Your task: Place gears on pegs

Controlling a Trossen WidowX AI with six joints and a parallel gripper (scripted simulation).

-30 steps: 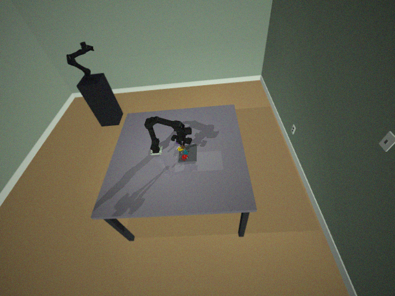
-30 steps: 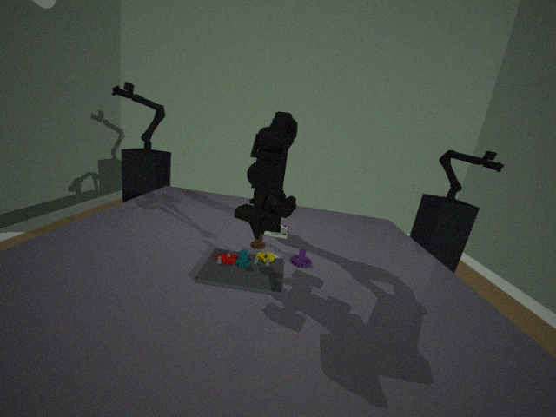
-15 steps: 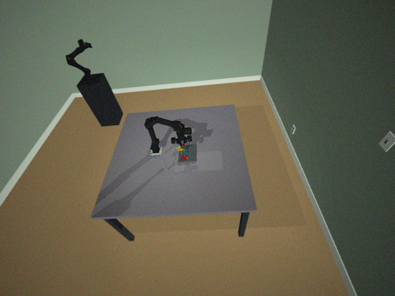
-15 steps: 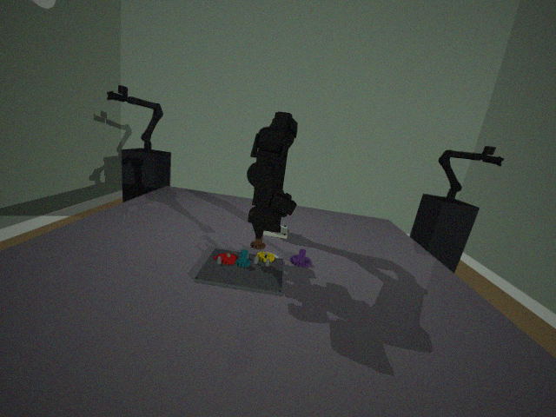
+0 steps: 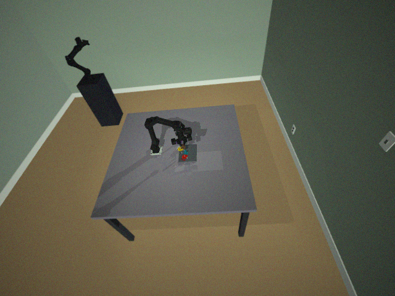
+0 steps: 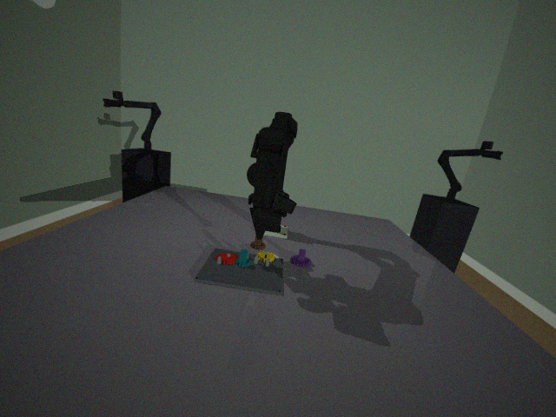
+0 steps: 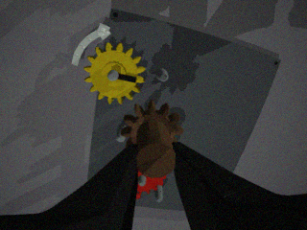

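Now: gripper tip 20 mm short of the teal gear, 30 mm to the left of it and 60 mm above it. The rest, counted from my gripper tip: yellow gear 40 mm behind, 30 mm to the left, 70 mm below; red gear 10 mm ahead, 80 mm to the right, 70 mm below; brown gear 10 mm below.
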